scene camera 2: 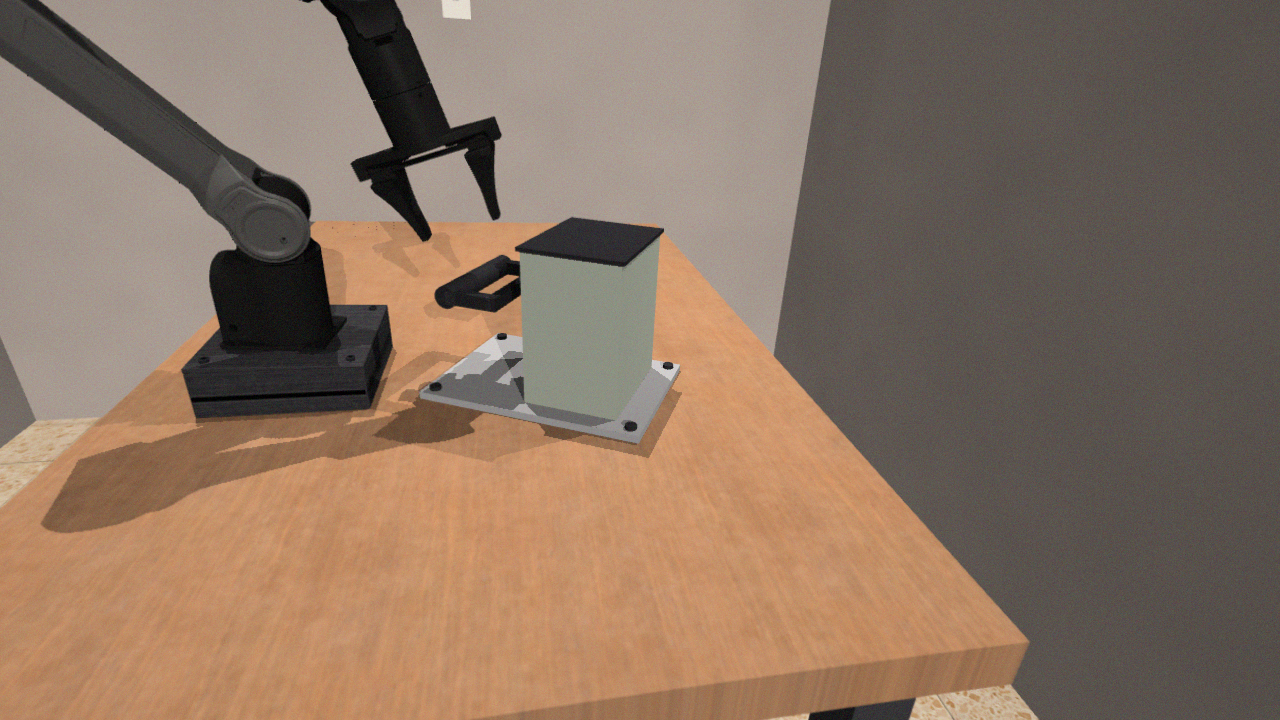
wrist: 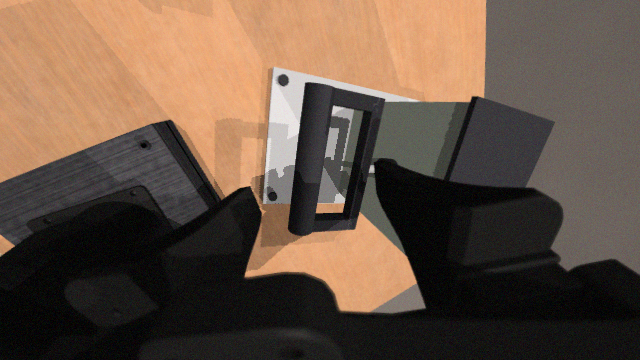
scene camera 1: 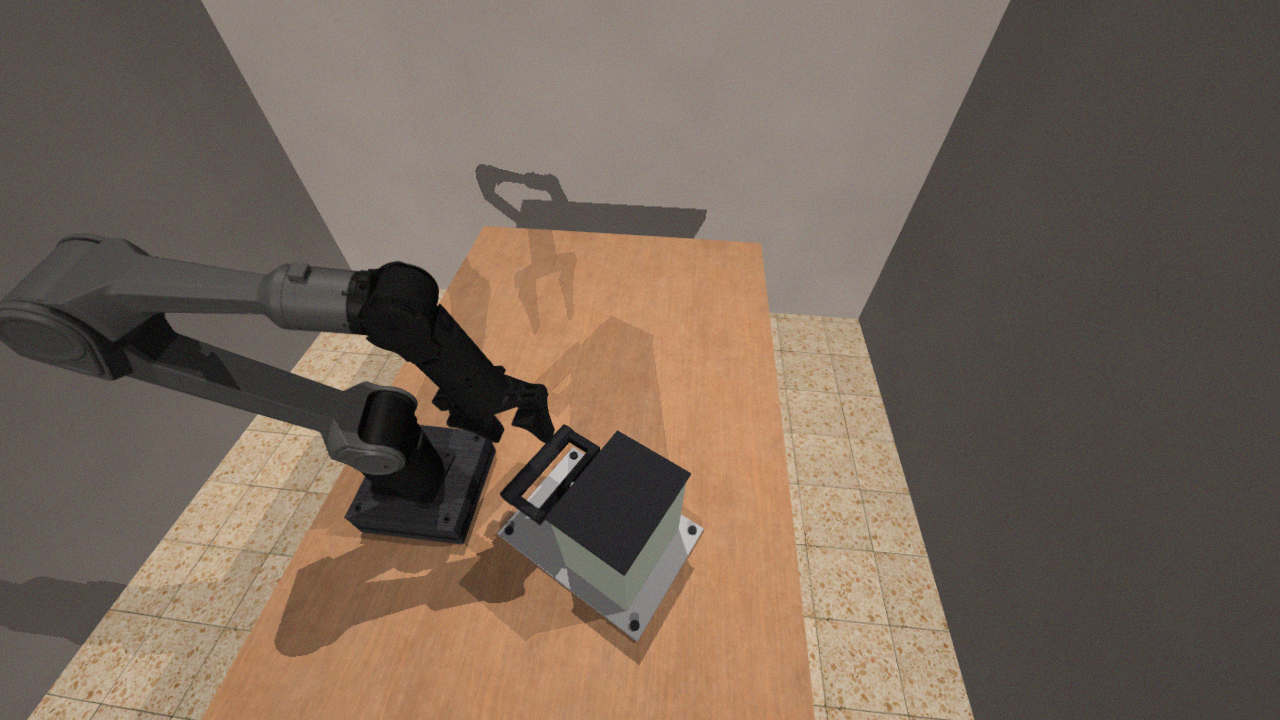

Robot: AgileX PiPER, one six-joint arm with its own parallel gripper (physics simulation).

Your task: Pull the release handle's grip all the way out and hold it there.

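The release handle's grip (scene camera 1: 534, 462) (scene camera 2: 469, 280) (wrist: 312, 155) is a thick dark bar on a rectangular loop frame. The loop sticks out from the side of a pale green box (scene camera 2: 586, 331) (wrist: 415, 130) with a dark lid (scene camera 1: 617, 501) (scene camera 2: 590, 241) (wrist: 502, 145). My gripper (scene camera 1: 523, 438) (scene camera 2: 460, 228) (wrist: 314, 189) is open and empty, pointing down above the handle. In scene camera 2 a gap shows between the fingertips and the grip. In the wrist view the grip shows between the two fingertips, nearer the left one. The right finger hides part of the box.
The box stands on a light metal plate (scene camera 1: 657, 582) (scene camera 2: 483, 380) (wrist: 282, 100) with dark bolts at its corners. The robot's dark base (scene camera 1: 474, 456) (scene camera 2: 295, 394) (wrist: 115, 165) is on the wooden table (scene camera 1: 733, 626) (scene camera 2: 537, 573) (wrist: 190, 65), to the left of the plate in both scene views.
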